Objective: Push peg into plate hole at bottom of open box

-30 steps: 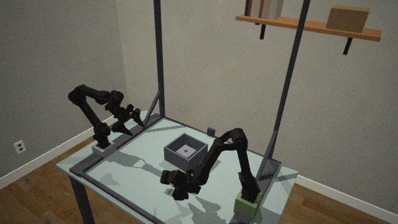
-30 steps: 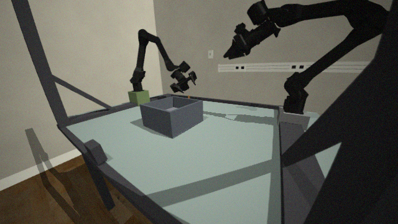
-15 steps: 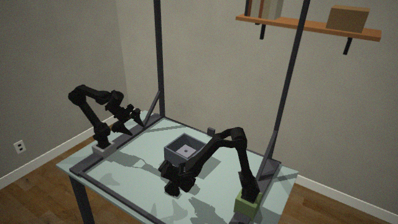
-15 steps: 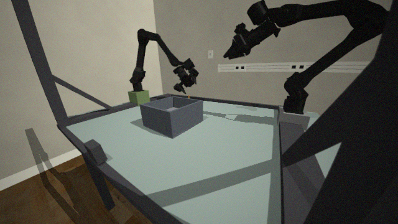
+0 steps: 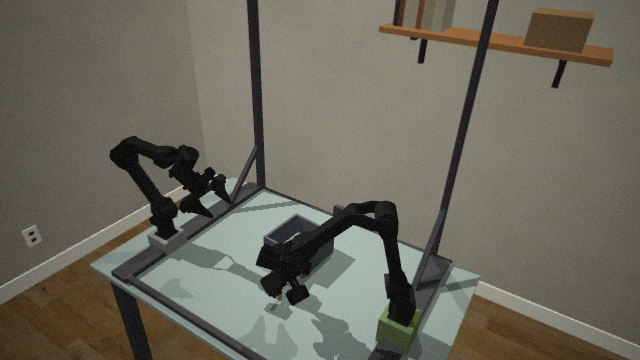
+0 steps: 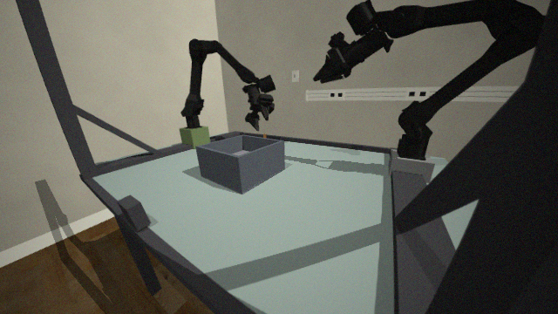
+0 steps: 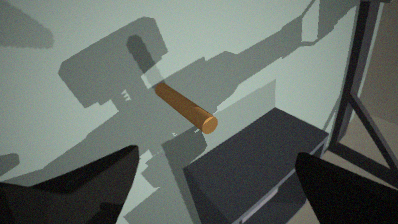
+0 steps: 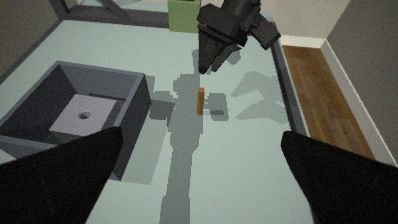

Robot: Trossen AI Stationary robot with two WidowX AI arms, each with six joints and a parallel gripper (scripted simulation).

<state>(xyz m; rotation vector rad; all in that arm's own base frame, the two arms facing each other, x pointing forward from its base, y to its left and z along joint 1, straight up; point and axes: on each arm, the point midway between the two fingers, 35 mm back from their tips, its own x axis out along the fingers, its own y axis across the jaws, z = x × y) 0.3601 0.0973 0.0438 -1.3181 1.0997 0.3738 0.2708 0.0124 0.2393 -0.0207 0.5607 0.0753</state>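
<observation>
Right now the orange peg is 100 mm below my left hand, 30 mm to the right of it and 20 mm behind it. From my left hand the other things lie so: grey box: 250 mm behind, 110 mm below, 80 mm to the right; then pale plate: 250 mm behind, 100 mm below, 80 mm to the right.
</observation>
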